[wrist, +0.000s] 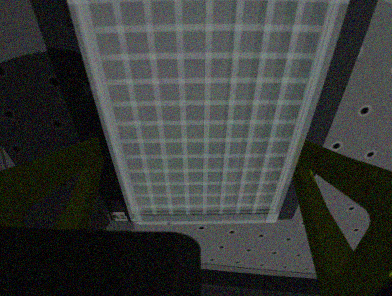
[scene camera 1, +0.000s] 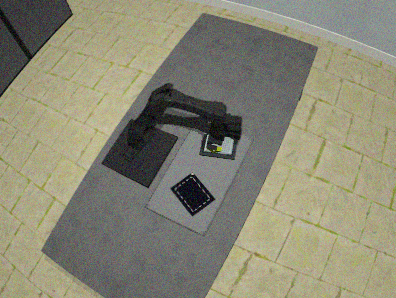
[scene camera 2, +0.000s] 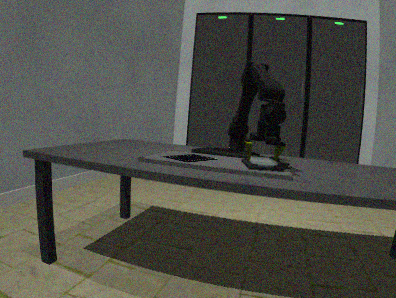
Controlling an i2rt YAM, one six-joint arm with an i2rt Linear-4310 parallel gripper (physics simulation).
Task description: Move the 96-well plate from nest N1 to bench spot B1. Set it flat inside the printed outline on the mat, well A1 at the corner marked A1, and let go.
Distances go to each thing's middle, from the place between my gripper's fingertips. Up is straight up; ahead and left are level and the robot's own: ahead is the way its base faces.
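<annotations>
Here is the dark plate nest (wrist: pixel 58 32), and my hand is 2 cm short of it. The well plate (wrist: pixel 205 116) is 2 cm ahead of my hand and 1 cm above it. I also see the black square with white outline (scene camera 1: pixel 190 191), which is 7 cm ahead of my hand, 26 cm to the right of it and 1 cm below it.
</annotations>
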